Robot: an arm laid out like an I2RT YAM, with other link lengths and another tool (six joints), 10 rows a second.
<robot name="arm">
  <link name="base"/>
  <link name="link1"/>
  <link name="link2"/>
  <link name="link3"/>
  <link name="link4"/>
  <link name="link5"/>
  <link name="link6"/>
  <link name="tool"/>
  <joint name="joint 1" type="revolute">
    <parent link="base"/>
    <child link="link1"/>
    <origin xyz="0 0 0.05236" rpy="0 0 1.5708"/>
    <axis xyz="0 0 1"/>
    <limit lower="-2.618" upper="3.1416"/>
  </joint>
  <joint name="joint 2" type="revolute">
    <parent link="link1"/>
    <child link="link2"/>
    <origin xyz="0.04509 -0.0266 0.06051" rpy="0 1.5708 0"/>
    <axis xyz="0 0 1"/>
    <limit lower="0" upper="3.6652"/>
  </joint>
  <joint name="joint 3" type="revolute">
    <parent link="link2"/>
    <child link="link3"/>
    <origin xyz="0 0.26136 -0.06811" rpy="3.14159 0 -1.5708"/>
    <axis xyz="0 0 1"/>
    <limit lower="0" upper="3.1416"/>
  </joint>
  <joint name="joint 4" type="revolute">
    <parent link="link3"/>
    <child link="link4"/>
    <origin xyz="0.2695 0.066 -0.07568" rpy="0 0 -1.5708"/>
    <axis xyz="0 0 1"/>
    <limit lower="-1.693" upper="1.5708"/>
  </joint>
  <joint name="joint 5" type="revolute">
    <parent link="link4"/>
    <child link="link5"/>
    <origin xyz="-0.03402 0.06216 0.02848" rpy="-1.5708 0 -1.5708"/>
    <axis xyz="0 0 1"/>
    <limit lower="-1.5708" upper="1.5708"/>
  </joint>
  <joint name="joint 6" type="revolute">
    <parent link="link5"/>
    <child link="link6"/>
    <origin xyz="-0.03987 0 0.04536" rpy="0 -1.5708 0"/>
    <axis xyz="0 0 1"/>
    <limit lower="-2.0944" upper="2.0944"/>
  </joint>
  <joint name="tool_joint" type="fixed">
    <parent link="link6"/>
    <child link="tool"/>
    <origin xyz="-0.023 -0.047 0.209" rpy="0 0.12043 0.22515"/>
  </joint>
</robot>
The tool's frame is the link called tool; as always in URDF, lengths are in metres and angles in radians.
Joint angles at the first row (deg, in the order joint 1, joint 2, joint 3, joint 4, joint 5, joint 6):
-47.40, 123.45, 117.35, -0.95, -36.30, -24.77
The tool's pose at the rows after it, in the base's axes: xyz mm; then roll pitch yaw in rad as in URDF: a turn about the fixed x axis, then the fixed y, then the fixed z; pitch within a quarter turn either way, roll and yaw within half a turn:
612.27 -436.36 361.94 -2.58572 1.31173 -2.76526
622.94 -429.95 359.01 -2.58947 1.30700 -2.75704
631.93 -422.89 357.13 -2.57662 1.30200 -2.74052
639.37 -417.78 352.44 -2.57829 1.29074 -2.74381
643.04 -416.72 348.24 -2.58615 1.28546 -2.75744
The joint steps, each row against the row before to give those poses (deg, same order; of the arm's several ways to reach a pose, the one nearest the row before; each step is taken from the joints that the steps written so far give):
0.86, 2.42, 3.70, -1.34, 0.18, -0.14
1.04, 1.38, 1.84, -0.74, 0.39, -0.23
1.14, 0.69, 0.80, -0.20, 0.94, -0.26
1.00, 0.60, 0.59, -0.55, 1.16, -0.52
0.51, 0.38, 0.08, -0.01, 0.88, -0.12

